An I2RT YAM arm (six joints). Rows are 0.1 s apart.
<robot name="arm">
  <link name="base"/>
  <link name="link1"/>
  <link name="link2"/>
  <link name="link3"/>
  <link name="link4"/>
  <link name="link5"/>
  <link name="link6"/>
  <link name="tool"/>
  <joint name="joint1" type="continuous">
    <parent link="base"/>
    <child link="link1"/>
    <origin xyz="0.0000 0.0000 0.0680" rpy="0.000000 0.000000 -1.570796"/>
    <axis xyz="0 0 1"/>
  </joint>
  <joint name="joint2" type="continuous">
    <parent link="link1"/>
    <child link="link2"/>
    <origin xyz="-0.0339 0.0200 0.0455" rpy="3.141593 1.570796 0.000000"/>
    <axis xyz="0 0 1"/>
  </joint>
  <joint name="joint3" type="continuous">
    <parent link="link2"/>
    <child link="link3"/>
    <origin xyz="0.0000 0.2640 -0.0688" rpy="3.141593 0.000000 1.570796"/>
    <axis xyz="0 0 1"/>
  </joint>
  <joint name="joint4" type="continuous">
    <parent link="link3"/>
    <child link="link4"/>
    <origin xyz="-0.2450 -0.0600 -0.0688" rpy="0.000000 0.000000 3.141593"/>
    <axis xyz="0 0 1"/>
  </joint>
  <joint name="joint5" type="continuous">
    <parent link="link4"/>
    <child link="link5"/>
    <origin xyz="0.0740 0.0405 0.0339" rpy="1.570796 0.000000 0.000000"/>
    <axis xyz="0 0 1"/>
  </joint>
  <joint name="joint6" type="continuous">
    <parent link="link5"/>
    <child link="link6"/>
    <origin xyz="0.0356 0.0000 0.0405" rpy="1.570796 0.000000 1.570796"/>
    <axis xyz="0 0 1"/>
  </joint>
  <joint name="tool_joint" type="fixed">
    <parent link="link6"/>
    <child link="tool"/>
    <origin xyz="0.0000 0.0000 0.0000" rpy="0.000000 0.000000 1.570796"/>
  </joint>
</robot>
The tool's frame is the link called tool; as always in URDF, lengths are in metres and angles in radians. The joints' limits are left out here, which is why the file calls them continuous.
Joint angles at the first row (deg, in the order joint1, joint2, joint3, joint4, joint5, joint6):
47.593, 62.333, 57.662, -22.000, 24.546, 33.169
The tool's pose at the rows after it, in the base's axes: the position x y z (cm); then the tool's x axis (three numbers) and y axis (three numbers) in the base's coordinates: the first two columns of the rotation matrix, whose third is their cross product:
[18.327 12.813 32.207 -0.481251 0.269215 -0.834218 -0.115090 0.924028 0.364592]
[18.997 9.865 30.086 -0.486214 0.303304 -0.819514 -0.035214 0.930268 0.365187]
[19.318 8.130 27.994 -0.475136 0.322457 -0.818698 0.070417 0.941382 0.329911]
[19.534 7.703 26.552 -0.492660 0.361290 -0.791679 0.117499 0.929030 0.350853]
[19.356 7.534 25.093 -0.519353 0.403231 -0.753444 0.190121 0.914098 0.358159]
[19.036 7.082 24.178 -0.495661 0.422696 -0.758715 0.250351 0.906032 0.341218]
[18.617 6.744 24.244 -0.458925 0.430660 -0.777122 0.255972 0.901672 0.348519]
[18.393 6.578 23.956 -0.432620 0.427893 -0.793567 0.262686 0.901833 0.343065]
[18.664 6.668 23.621 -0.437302 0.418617 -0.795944 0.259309 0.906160 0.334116]
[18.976 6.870 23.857 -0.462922 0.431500 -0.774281 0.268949 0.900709 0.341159]
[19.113 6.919 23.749 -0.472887 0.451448 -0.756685 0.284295 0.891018 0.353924]
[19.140 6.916 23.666 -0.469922 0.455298 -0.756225 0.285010 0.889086 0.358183]
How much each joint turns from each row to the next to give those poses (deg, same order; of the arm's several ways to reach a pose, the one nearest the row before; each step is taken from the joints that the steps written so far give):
-9.722, -5.268, -6.605, 2.124, -5.933, -0.758
-7.988, -2.703, -5.376, 1.372, -3.777, -0.901
-4.232, -0.835, -4.274, 1.207, 2.042, -0.265
-1.395, 0.588, -2.301, 0.892, -0.531, 2.410
-0.010, 0.640, -1.687, -1.613, 1.299, 3.907
-0.249, -0.670, -2.055, 0.290, 3.285, 1.434
-0.174, -1.971, -1.297, 1.278, 1.360, -0.231
0.082, -0.960, -1.449, 1.655, 1.561, -0.493
-0.096, 0.984, -0.370, 1.213, -0.100, -0.588
0.009, 1.435, 1.740, -2.149, -0.978, 1.431
-0.111, 0.738, 0.440, -0.828, -0.500, 1.588
-0.043, 0.049, -0.229, 0.450, -0.030, 0.165

